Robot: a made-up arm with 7 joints.
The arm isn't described. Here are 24 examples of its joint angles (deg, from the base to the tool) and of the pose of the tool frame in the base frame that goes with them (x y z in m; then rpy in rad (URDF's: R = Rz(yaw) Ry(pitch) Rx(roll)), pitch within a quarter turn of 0, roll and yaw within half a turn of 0).
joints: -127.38 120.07 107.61 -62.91 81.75 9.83 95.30
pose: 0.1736 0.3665 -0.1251 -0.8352 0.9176 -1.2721
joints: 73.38 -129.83 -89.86 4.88 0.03 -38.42 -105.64
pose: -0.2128 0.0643 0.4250 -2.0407 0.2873 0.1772
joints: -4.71 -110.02 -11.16 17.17 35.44 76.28 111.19
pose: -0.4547 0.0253 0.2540 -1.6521 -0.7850 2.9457
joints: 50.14 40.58 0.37 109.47 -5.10 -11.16 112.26
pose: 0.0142 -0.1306 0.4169 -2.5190 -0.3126 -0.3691
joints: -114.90 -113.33 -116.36 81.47 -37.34 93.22 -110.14
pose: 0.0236 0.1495 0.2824 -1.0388 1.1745 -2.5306
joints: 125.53 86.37 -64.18 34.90 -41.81 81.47 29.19
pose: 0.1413 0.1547 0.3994 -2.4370 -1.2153 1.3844
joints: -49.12 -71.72 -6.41 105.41 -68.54 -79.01 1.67
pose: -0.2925 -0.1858 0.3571 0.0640 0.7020 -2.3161
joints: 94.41 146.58 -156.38 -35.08 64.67 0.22 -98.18
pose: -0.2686 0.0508 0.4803 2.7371 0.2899 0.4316
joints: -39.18 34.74 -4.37 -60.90 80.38 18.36 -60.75
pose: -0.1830 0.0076 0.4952 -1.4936 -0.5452 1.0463
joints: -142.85 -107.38 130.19 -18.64 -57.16 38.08 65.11
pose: 0.2849 0.0494 0.3560 1.5230 1.1285 0.4770
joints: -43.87 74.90 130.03 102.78 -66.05 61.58 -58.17
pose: -0.1893 0.1085 0.1112 0.1442 -0.4853 -0.3917
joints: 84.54 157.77 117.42 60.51 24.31 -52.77 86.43
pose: -0.2261 0.1152 0.6646 -0.3305 -1.2007 0.9901
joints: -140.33 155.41 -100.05 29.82 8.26 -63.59 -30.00
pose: -0.1335 0.0842 0.2701 -0.5636 0.5000 2.7605
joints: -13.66 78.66 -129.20 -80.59 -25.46 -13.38 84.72
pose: 0.1861 0.0103 0.1100 -2.5334 0.1695 1.2573
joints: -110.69 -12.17 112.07 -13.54 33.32 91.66 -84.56
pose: -0.1637 0.0458 0.4153 0.4545 0.5391 -0.1336
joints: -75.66 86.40 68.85 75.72 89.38 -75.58 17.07
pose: -0.2224 0.0643 0.0511 -2.9166 0.1250 0.3626
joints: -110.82 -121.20 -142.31 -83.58 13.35 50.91 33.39
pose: 0.1178 0.2560 -0.0638 -0.7291 0.7364 0.0978
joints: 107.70 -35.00 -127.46 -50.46 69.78 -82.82 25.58
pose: -0.0136 0.0213 0.5419 -3.0963 -0.9114 1.6498
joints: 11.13 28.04 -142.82 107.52 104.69 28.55 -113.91
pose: -0.0756 -0.0442 0.1551 0.2705 0.3364 -2.7631
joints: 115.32 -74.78 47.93 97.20 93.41 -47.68 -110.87
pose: 0.1419 -0.1312 0.1772 -2.5577 0.6366 1.2301
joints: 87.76 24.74 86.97 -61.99 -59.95 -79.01 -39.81
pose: -0.1235 0.2699 0.3258 0.8751 -0.2246 0.9193
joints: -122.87 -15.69 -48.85 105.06 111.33 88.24 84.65
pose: 0.1215 -0.3513 0.1788 0.0615 -0.8000 -2.4093
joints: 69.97 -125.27 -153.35 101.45 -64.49 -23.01 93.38
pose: -0.1635 -0.1971 0.3201 0.4066 1.2217 -2.2260
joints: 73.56 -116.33 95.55 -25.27 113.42 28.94 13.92
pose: 0.0242 -0.3177 0.5527 1.6702 -0.3722 -1.4209
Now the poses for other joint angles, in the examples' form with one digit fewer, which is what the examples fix.
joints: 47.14 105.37 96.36 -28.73 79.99 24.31 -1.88
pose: -0.279 0.303 0.449 -1.982 0.133 1.829
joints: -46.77 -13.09 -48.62 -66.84 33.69 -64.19 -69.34
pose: -0.170 -0.133 0.347 2.385 -0.726 2.513
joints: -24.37 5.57 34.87 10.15 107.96 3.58 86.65
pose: 0.071 0.082 0.591 3.037 -0.773 1.514
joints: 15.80 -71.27 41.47 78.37 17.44 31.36 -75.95
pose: -0.002 0.015 0.497 -2.751 1.033 1.895
